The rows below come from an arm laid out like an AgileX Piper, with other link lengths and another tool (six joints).
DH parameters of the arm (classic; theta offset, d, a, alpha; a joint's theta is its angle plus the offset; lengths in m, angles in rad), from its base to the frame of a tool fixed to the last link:
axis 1: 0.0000 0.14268 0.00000 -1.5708
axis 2: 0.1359 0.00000 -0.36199 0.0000
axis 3: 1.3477 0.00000 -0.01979 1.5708
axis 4: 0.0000 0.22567 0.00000 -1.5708
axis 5: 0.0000 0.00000 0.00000 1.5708
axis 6: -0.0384 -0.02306 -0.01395 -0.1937
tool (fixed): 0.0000 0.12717 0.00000 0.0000
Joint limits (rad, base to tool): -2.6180..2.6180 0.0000..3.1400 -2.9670..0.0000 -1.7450..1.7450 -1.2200..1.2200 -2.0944..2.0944
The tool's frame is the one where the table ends.
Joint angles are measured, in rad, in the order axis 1, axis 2, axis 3, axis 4, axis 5, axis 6. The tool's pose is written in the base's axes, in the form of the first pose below.
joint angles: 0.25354, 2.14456, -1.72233, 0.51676, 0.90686, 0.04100
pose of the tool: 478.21, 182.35, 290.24, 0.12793, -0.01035, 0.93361, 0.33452
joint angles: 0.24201, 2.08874, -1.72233, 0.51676, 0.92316, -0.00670
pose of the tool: 468.82, 175.54, 317.68, 0.15083, -0.03769, 0.92885, 0.33626
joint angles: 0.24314, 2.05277, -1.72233, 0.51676, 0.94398, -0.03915
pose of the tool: 459.45, 175.15, 334.52, 0.15935, -0.06092, 0.92582, 0.33727
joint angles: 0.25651, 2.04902, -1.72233, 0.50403, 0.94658, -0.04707
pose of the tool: 455.93, 180.51, 335.50, 0.15865, -0.07459, 0.92663, 0.33261
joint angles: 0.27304, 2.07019, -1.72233, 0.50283, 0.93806, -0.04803
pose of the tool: 457.48, 188.97, 325.41, 0.15050, -0.07935, 0.92803, 0.33137
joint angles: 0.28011, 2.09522, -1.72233, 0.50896, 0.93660, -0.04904
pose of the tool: 460.50, 193.76, 313.45, 0.13841, -0.07806, 0.92975, 0.33213
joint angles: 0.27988, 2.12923, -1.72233, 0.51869, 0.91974, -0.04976
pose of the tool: 467.48, 195.58, 297.62, 0.13083, -0.06980, 0.93132, 0.33266
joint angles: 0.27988, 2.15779, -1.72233, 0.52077, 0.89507, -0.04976
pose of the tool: 473.92, 196.62, 284.13, 0.12979, -0.06330, 0.93279, 0.33023
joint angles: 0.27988, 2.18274, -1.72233, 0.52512, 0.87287, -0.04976
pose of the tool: 479.33, 197.55, 272.34, 0.12913, -0.05692, 0.93374, 0.32896
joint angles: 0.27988, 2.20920, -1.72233, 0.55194, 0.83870, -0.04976
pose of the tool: 485.97, 199.37, 261.20, 0.13290, -0.04306, 0.93150, 0.33583
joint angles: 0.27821, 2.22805, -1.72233, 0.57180, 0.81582, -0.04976
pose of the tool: 490.76, 199.74, 253.13, 0.13517, -0.03199, 0.92991, 0.34055
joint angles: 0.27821, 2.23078, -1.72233, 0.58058, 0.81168, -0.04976
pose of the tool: 491.55, 200.15, 252.29, 0.13567, -0.02868, 0.92888, 0.34345
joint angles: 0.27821, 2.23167, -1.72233, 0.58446, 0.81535, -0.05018
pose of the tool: 491.32, 200.43, 251.90, 0.13338, -0.02794, 0.92867, 0.34495
